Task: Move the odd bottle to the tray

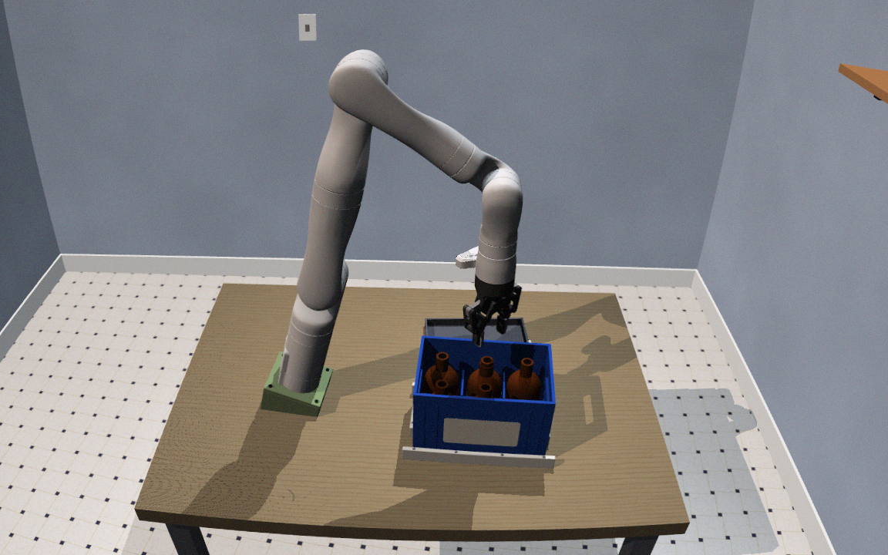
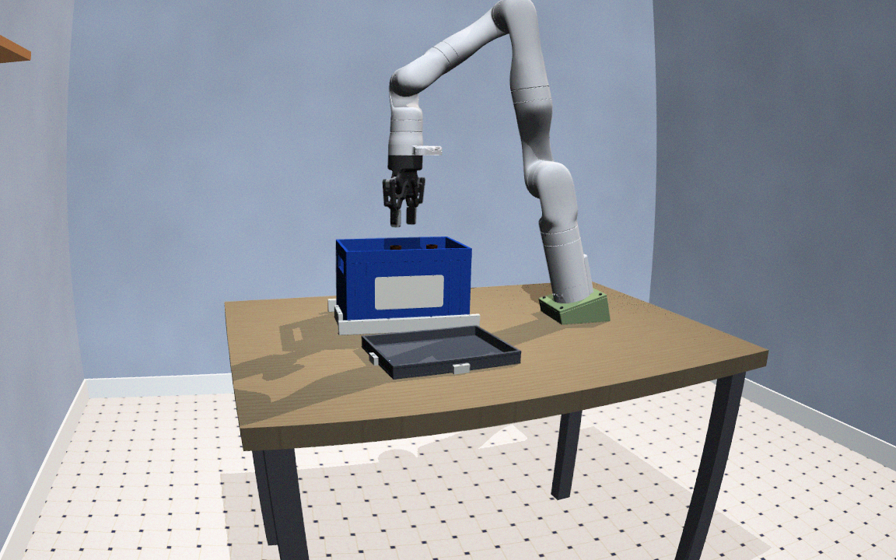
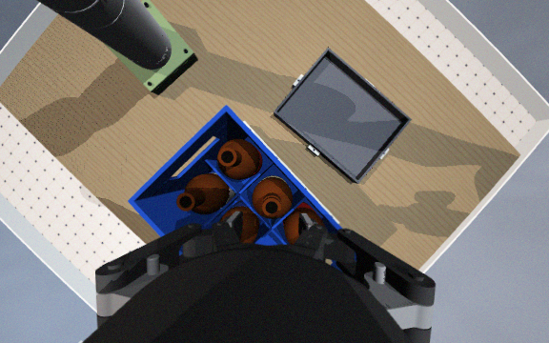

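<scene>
The blue crate is 10 mm behind my hand, 40 mm to the right of it and 150 mm below it. The rest, counted from my hand: dark grey tray (20 mm ahead, 230 mm to the left, 220 mm below).
</scene>
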